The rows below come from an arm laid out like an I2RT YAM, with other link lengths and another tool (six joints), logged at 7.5 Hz.
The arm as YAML. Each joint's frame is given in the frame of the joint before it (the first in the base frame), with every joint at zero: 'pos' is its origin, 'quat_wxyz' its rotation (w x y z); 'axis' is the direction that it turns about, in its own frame. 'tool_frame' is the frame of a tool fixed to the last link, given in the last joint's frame.
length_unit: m
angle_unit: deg
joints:
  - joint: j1
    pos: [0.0, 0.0, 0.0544]
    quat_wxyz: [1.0, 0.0, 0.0, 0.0]
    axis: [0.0, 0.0, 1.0]
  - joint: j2
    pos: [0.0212, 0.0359, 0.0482]
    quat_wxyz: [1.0, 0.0, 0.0, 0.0]
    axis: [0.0, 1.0, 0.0]
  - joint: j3
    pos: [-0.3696, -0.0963, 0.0]
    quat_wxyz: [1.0, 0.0, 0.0, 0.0]
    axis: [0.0, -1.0, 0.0]
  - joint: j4
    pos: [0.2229, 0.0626, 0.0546]
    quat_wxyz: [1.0, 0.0, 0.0, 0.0]
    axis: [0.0, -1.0, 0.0]
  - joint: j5
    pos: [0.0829, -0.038, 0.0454]
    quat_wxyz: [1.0, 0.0, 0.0, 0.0]
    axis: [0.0, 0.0, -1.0]
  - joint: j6
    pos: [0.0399, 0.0, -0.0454]
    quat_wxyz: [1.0, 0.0, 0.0, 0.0]
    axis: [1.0, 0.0, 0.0]
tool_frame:
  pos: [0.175, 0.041, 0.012]
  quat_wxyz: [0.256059, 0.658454, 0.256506, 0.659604]
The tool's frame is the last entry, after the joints.
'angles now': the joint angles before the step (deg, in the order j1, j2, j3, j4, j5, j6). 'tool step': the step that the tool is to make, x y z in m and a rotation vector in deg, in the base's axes. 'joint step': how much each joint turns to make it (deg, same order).
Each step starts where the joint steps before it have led.
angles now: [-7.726, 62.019, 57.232, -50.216, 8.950, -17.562]
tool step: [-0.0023, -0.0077, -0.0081, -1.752, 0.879, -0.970]
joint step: [0.002, 0.082, -1.515, 1.007, 2.078, -0.260]
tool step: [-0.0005, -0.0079, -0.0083, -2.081, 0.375, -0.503]
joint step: [-0.059, -0.017, -2.086, 2.155, 1.993, -0.847]
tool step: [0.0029, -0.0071, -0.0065, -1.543, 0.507, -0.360]
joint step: [-0.361, 0.788, -1.325, 2.045, 1.317, -0.931]
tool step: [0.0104, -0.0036, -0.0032, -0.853, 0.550, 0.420]
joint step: [-0.018, 2.070, 0.014, 1.862, 0.515, -0.912]
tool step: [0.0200, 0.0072, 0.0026, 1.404, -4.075, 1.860]
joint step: [-0.108, 0.347, -2.118, 6.400, -2.753, -0.435]
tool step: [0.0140, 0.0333, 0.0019, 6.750, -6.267, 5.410]
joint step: [-0.168, -1.672, -4.917, 8.381, -9.387, 0.731]
